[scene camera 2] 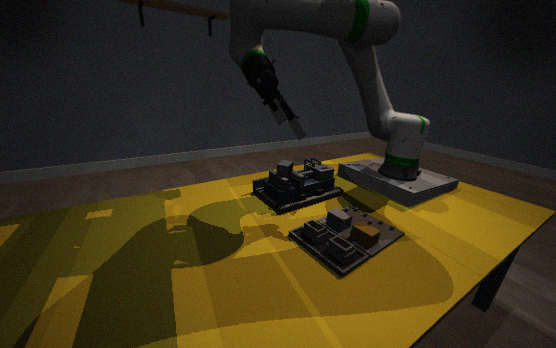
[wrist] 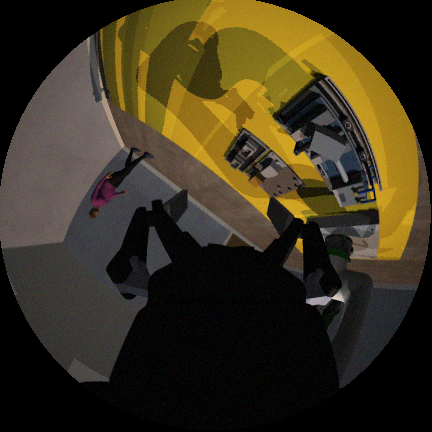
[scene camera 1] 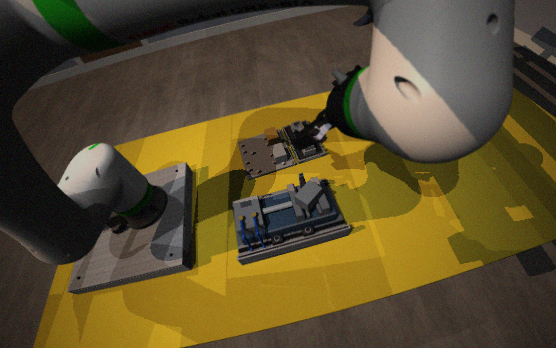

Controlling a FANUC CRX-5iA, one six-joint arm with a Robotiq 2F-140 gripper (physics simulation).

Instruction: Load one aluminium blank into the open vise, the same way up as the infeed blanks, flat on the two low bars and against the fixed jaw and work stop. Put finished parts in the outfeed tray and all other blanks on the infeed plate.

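The vise (scene camera 1: 280, 221) (scene camera 2: 280, 194) (wrist: 306, 106) stands on the yellow table. A grey block (scene camera 1: 310, 194) (scene camera 2: 285, 167) (wrist: 327, 142) sits tilted and raised at its jaws, not flat; its underside is hidden. The infeed plate (scene camera 1: 256, 159) (scene camera 2: 389, 227) (wrist: 287, 181) carries a grey blank (scene camera 1: 280, 153) (scene camera 2: 339, 219) (wrist: 271, 168) and an orange-brown block (scene camera 1: 271, 134) (scene camera 2: 365, 234) (wrist: 255, 180). The adjoining dark outfeed tray (scene camera 2: 314, 254) holds two parts with raised rims, one (scene camera 2: 315, 230) beside the other (scene camera 2: 341, 245). My gripper (scene camera 1: 312, 135) (scene camera 2: 289, 124) (wrist: 227, 201) is open and empty, high above the table.
The robot's base plate (scene camera 1: 172, 220) (scene camera 2: 420, 189) stands beside the vise. Blue hoses (scene camera 1: 257, 231) rise at one vise end. The arm overhangs the table in scene camera 1. A person in magenta (wrist: 103, 194) shows beyond the table in the wrist view.
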